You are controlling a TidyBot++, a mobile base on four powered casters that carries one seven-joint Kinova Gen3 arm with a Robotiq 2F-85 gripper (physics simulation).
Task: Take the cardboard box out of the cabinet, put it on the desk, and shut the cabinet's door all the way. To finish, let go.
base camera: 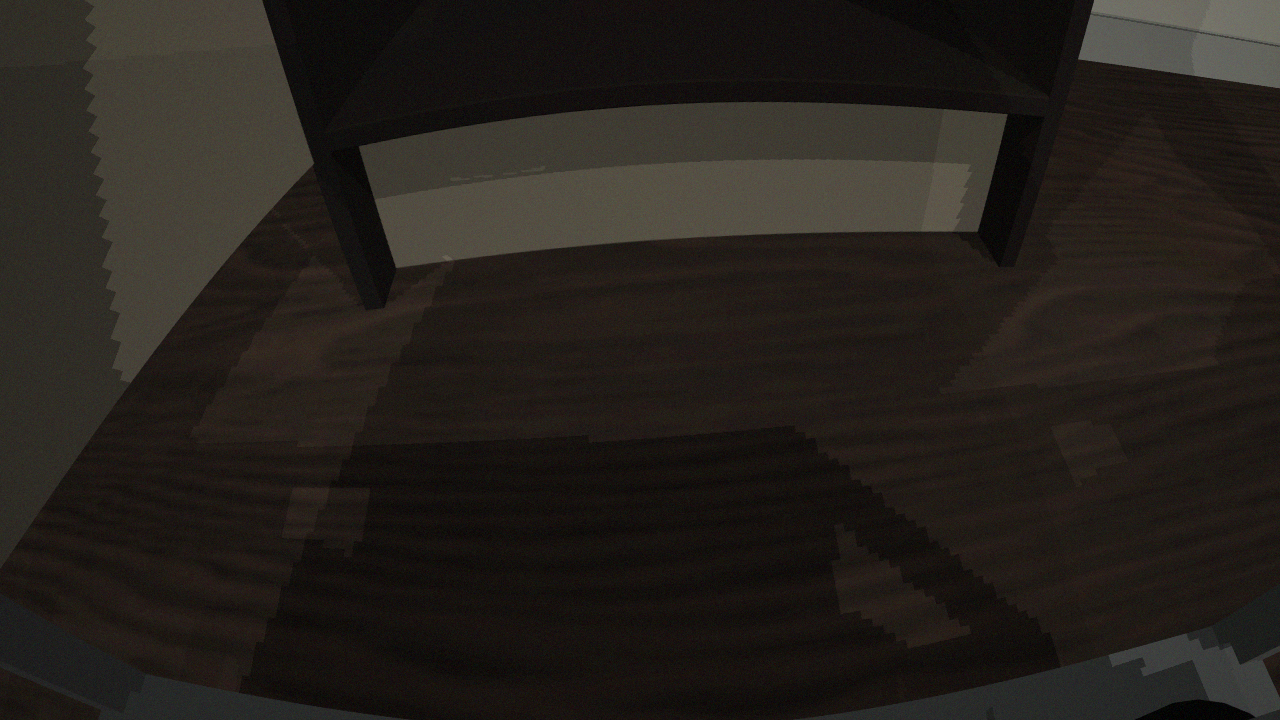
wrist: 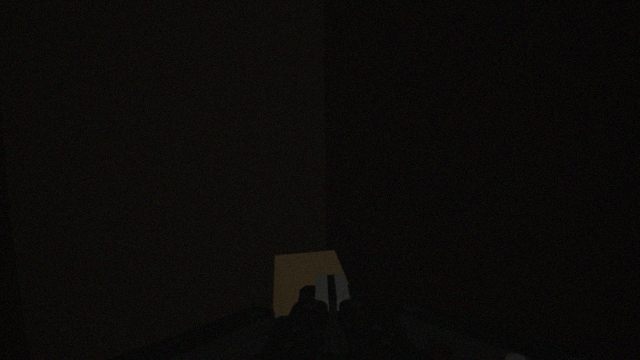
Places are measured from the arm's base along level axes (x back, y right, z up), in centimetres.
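Where they show: gripper, fingertip midpoint: (wrist: 330, 295).
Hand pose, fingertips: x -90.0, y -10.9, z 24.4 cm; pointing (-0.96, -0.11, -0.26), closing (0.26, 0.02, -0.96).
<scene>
Each offset is from my fingertips to the centre of the thing. "pt": to the spot under its first point. Level surfaces: height alone.
The wrist view is almost black. A tan cardboard box {dx -9.2, dy -6.6, dz -1.5 cm} (wrist: 295, 273) shows low in the middle, inside a dark space. My gripper (wrist: 331, 295) is shut, its two grey finger pads pressed together with nothing between them. The fingers stand in front of the box's right part; I cannot tell whether they touch it. No cabinet door or desk top can be made out in the dark. The gripper and the box do not show in the base camera view.
A dark wooden piece of furniture stands just ahead in the base camera view, with a left leg {pt dx +39.9, dy -11.1, dz -57.5 cm} (base camera: 364, 238), a right leg {pt dx +37.4, dy +40.5, dz -56.7 cm} (base camera: 1012, 188) and a low board (base camera: 696, 80). Behind it is a pale wall (base camera: 676, 198). The floor {dz -64.0 cm} (base camera: 637, 396) is dark wood. My base's rim (base camera: 1141, 673) is at the bottom.
</scene>
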